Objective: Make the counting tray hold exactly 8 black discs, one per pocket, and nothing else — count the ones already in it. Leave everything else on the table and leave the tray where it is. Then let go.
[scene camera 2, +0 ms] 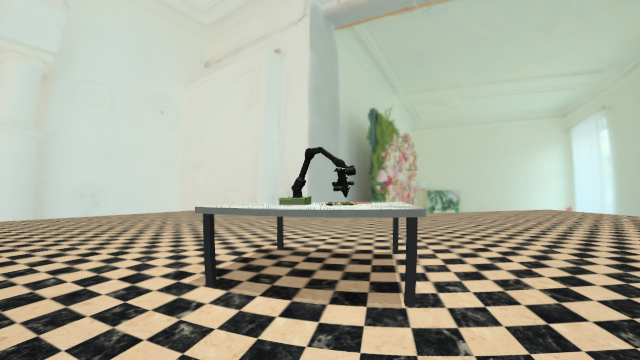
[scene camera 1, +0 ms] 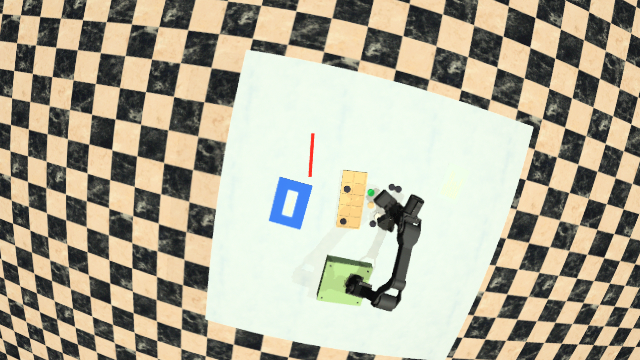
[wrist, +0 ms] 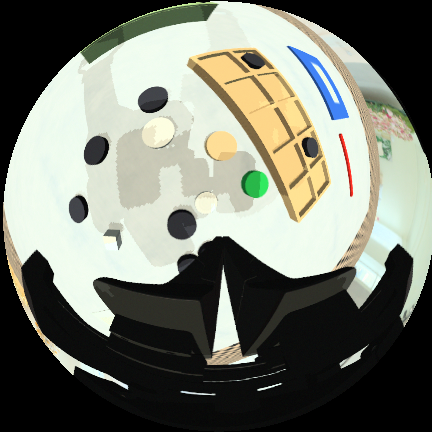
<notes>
My gripper (scene camera 1: 387,199) is shut and holds nothing. Also in view: a tan disc (wrist: 220,145). I also see a tan counting tray (scene camera 1: 350,207).
The tan counting tray is seen too in the wrist view (wrist: 263,102). My gripper shows as well in the wrist view (wrist: 221,241).
</notes>
